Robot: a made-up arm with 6 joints.
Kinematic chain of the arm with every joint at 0, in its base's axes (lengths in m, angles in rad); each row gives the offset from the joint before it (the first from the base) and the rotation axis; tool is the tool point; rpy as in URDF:
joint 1: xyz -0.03 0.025 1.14 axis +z
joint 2: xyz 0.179 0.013 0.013 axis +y
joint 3: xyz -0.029 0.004 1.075 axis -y
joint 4: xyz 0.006 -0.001 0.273 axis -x
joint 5: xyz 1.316 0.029 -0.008 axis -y
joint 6: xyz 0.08 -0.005 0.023 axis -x
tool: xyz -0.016 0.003 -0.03 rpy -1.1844 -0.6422 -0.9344
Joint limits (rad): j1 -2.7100..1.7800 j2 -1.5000..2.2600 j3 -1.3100..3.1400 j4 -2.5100..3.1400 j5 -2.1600..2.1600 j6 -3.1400..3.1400
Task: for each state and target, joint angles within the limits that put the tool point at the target. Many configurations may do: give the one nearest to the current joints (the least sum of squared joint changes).
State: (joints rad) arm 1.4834 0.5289 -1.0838 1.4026 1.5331 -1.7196
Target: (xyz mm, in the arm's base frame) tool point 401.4 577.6 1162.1
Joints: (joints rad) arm 0.8236 -0.2169 -1.3100 1.6574 1.7821 -1.7880
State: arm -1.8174 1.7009 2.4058 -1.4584 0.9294 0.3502
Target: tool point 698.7 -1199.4 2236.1
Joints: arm -1.0188 1.8773 3.0826 -1.4338 0.9471 0.3413
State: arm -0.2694 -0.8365 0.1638 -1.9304 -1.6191 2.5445
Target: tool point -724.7 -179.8 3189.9
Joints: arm 0.3969 -0.9129 0.4596 -1.9792 -1.5627 2.5663
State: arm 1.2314 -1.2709 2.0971 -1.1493 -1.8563 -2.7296
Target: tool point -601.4 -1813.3 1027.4
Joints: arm 1.3256 -0.9879 2.4848 -1.1590 -1.9223 -2.7194
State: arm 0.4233 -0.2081 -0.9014 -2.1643 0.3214 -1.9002
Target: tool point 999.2 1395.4 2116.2
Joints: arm 0.9534 0.1488 -0.1374 -2.1110 0.2419 -1.8711
